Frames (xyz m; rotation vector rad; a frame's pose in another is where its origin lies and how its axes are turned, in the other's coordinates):
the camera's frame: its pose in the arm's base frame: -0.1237 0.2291 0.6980 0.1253 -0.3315 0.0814
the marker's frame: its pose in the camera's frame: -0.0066 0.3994 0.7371 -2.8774 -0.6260 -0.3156
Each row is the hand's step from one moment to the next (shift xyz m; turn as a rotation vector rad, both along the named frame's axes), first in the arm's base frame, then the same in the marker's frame.
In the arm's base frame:
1: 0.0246 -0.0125 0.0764 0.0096 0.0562 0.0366
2: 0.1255 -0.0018 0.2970 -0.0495 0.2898 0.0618
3: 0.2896 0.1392 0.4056 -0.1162 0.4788 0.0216
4: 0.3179 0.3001 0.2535 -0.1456 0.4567 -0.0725
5: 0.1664 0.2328 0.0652 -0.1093 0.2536 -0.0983
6: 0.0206 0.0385 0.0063 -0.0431 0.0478 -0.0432
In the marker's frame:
1: 0.0557 0.0176 -0.0564 0.0502 -0.0451 -0.0058
2: 0.2570 0.0451 -0.1894 0.1160 -0.2754 0.0306
3: 0.4934 0.0052 -0.1557 0.1216 -0.4670 0.1016
4: 0.4931 -0.1034 0.0393 0.0385 -0.4567 0.1581
5: 0.2506 -0.1126 0.1031 -0.0319 -0.2642 0.1229
6: 0.0339 -0.0220 0.0177 -0.0361 -0.0598 0.0335

